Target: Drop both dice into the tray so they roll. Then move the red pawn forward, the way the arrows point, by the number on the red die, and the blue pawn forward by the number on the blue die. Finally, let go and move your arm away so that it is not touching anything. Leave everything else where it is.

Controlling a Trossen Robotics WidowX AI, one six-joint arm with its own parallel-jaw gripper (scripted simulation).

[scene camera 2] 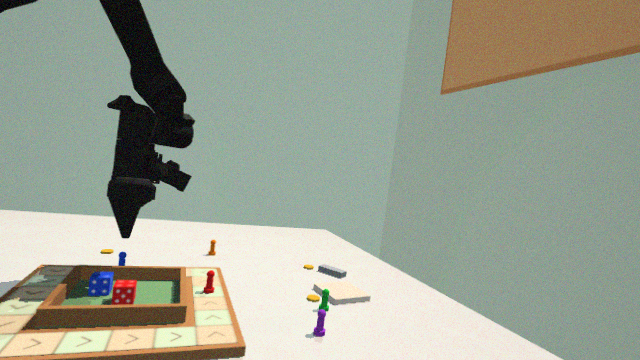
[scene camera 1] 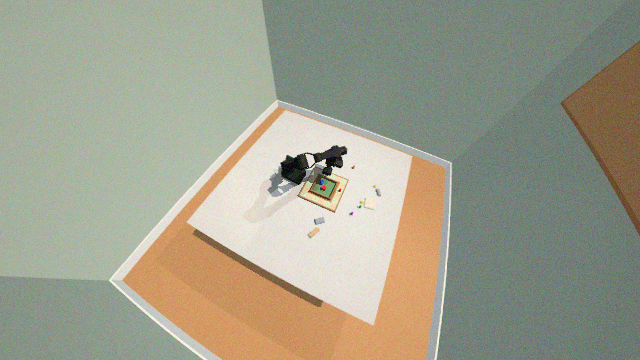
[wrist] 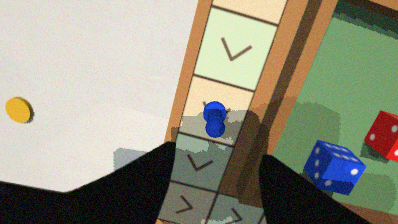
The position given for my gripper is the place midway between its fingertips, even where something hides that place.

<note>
In view: my gripper (scene camera 2: 125,235).
My gripper also shows in the wrist view (wrist: 218,156).
</note>
